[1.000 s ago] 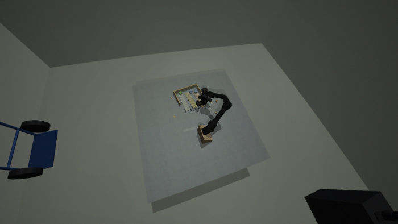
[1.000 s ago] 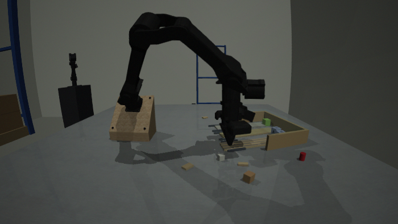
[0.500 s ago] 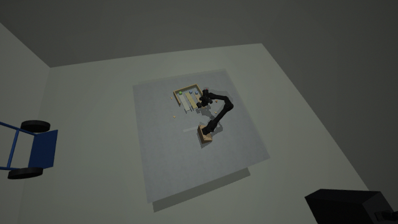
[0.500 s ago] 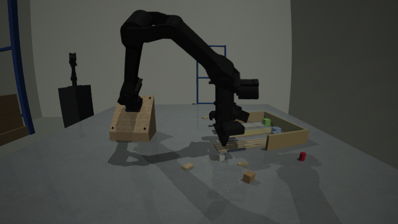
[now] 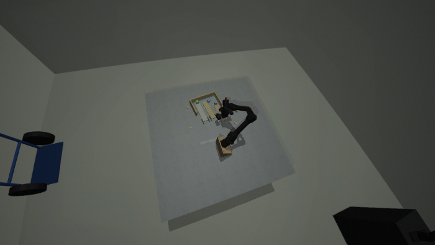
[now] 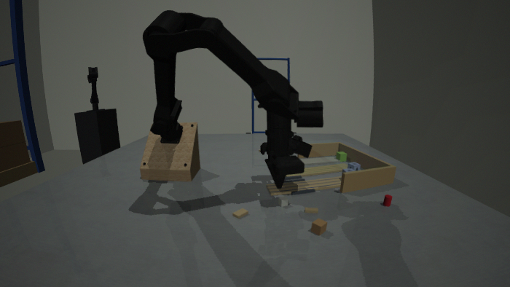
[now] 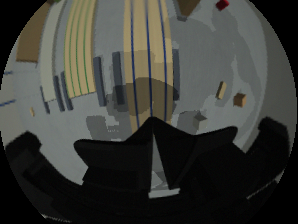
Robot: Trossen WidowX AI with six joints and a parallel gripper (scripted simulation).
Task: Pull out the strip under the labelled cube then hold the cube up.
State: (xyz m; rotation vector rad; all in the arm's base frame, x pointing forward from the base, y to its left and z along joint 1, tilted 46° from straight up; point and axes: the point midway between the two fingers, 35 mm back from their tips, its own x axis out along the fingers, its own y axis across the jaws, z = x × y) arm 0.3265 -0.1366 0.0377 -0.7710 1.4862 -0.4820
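My gripper tip is now 100 mm short of the wooden strip and 20 mm to the right of it. Also, from my gripper tip: red cylinder: 250 mm ahead, 110 mm to the right, 10 mm above; then brown cube: 60 mm ahead, 180 mm to the right.
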